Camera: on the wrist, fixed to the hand. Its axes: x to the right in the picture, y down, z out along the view.
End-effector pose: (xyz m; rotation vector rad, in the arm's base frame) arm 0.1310 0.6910 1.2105 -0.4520 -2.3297 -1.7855
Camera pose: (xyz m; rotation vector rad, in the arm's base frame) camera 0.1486 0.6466 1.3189 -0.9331 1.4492 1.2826
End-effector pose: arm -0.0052 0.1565 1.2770 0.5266 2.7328 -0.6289
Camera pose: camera 0.0092 0.2718 1.3001 -1.7962 2.3485 -0.5513
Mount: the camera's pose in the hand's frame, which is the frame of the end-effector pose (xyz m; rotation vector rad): 0.0117 0.0942 -0.0709 -0.2121 -0.2580 -1.6142
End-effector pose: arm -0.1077 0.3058 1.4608 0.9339 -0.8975 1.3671
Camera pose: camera -0.2029 0.3748 1.4464 1.1969 -0.2059 -0.2279
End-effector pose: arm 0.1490 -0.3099 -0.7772 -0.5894 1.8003 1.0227
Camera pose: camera 0.0379 -0.3190 -0.7371 -1.5453 0.5215 0.0900
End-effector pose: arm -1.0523 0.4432 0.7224 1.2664 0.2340 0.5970
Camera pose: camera -1.1042 0.5243 0.7915 0.5997 0.8166 -0.8986
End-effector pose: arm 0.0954 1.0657 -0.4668 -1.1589 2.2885 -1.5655
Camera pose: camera 0.0032 1.1257 -0.5107 2.3465 -0.7540 0.7683
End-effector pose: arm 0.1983 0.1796 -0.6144 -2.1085 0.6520 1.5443
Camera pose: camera 0.1971 0.0611 -0.6131 -1.5540 -1.1247 0.7953
